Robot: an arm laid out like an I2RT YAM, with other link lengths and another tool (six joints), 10 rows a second.
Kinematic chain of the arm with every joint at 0, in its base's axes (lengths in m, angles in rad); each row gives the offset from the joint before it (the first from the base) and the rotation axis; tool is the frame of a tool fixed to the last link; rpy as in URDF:
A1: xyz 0 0 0.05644 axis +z
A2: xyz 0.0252 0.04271 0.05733 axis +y
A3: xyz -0.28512 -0.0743 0 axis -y
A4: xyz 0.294 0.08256 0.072 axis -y
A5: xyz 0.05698 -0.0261 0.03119 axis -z
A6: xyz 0.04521 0 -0.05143 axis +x
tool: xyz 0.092 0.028 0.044 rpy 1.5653 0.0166 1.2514
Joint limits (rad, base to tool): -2.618..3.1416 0..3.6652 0..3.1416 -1.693..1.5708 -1.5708..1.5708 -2.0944..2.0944
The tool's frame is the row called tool.
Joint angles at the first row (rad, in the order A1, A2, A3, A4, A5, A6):
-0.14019, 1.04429, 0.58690, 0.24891, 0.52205, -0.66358
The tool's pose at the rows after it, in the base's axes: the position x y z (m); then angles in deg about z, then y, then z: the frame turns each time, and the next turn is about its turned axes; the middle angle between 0 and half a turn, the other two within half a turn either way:
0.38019 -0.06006 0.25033 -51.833 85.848 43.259
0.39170 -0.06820 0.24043 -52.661 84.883 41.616
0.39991 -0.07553 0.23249 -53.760 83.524 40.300
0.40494 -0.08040 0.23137 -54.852 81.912 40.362
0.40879 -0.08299 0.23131 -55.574 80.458 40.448
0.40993 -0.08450 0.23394 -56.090 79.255 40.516
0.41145 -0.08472 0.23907 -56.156 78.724 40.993
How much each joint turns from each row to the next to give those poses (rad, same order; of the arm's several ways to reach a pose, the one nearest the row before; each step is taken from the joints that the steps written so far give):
-0.01524, 0.05418, 0.01717, 0.06066, 0.00003, -0.03203
-0.01376, 0.06979, 0.00533, 0.07553, 0.00874, -0.03625
-0.00914, 0.05609, -0.00001, 0.07594, 0.01756, -0.03549
-0.00383, 0.03397, 0.00002, 0.06522, 0.01753, -0.01944
0.00001, 0.02553, 0.00001, 0.05451, 0.01412, -0.01831
0.00001, 0.00725, -0.00001, 0.03169, 0.00993, -0.01603
-0.00002, -0.00002, 0.00953, 0.00340, -0.00039, -0.00114

